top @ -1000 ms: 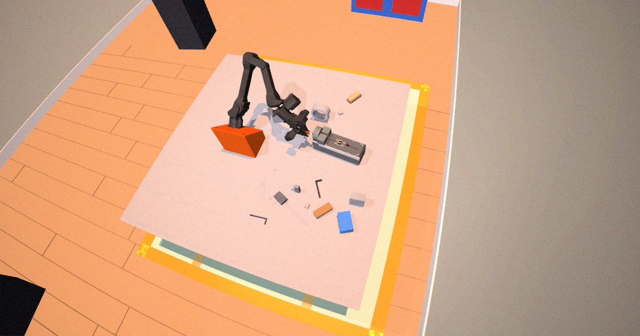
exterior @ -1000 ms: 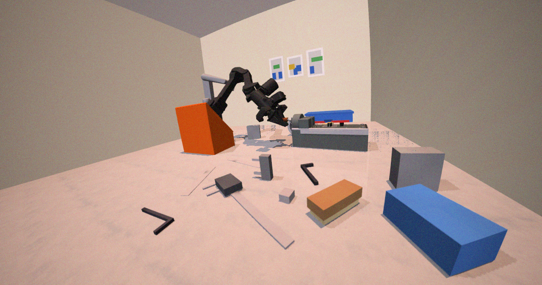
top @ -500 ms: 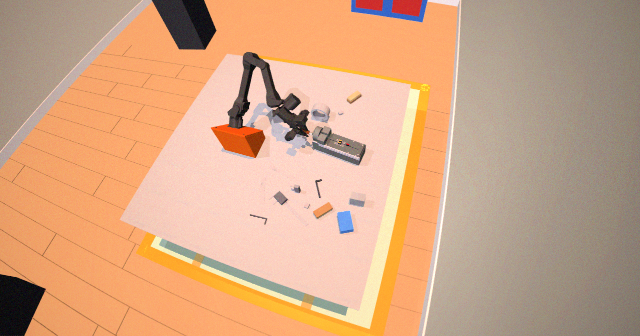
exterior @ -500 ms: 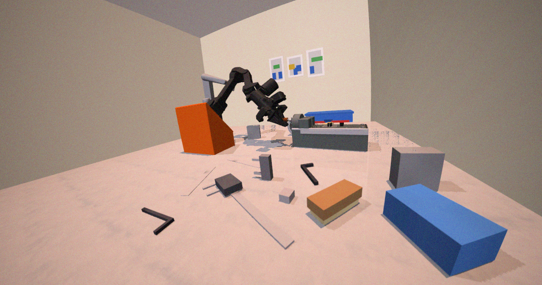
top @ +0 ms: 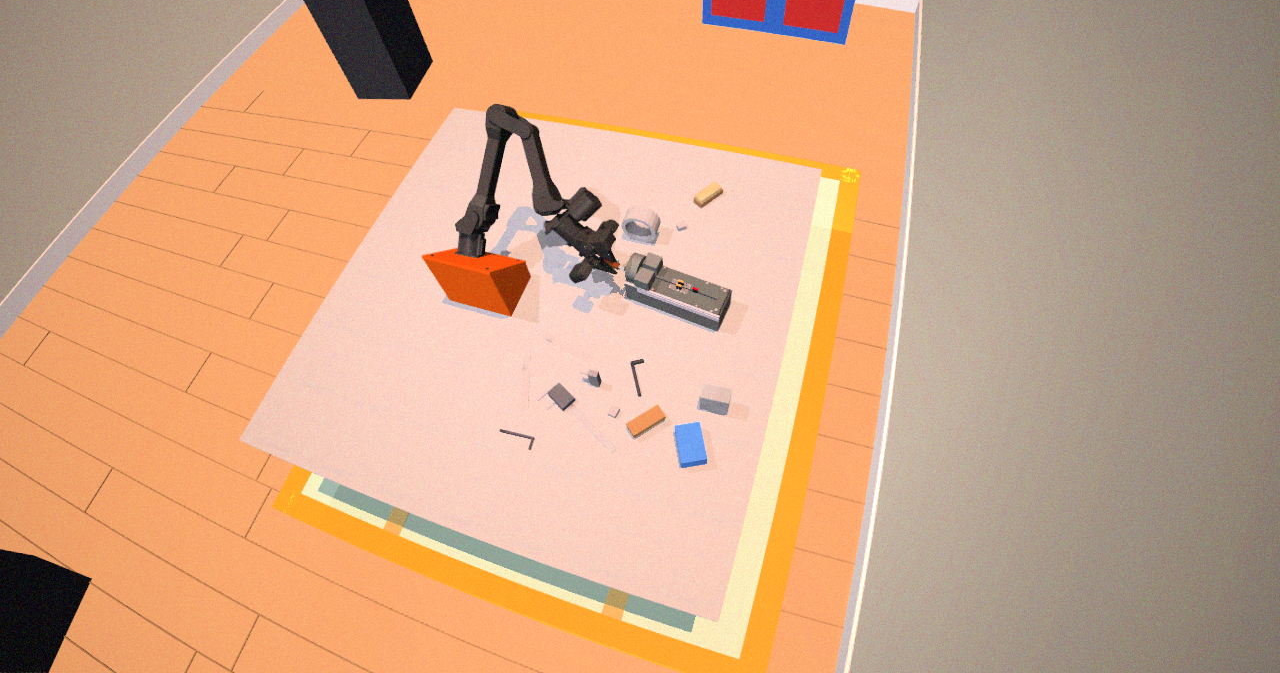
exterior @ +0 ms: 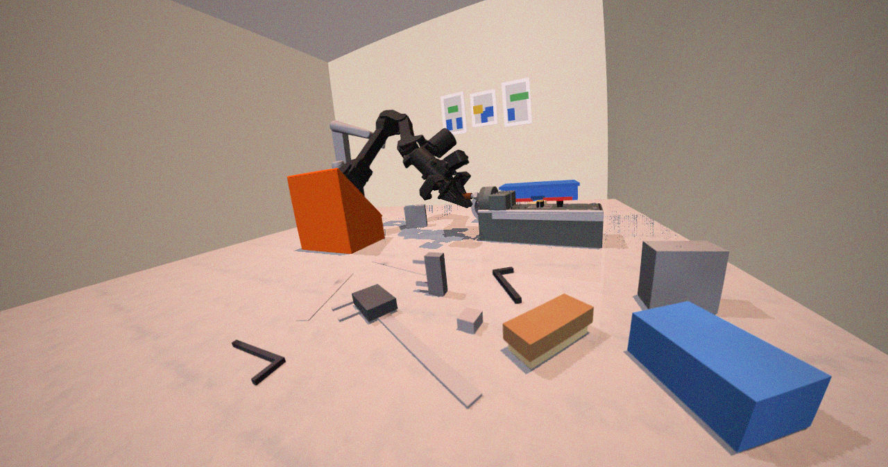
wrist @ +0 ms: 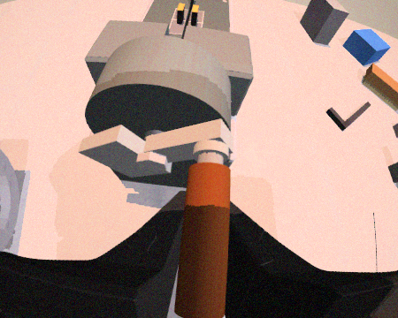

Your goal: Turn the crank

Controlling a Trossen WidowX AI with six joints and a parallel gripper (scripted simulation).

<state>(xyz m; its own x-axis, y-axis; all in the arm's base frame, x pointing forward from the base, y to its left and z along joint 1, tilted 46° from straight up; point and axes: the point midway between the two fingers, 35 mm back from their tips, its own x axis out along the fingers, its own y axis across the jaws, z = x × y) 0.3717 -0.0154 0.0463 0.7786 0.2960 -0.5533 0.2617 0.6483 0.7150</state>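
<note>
The crank handle lies 20 mm behind my gripper tip and 30 mm above it. Also, from my gripper tip: red pointer: 210 mm ahead, 30 mm to the right; blue block: 240 mm ahead, 410 mm to the right, 60 mm below.
</note>
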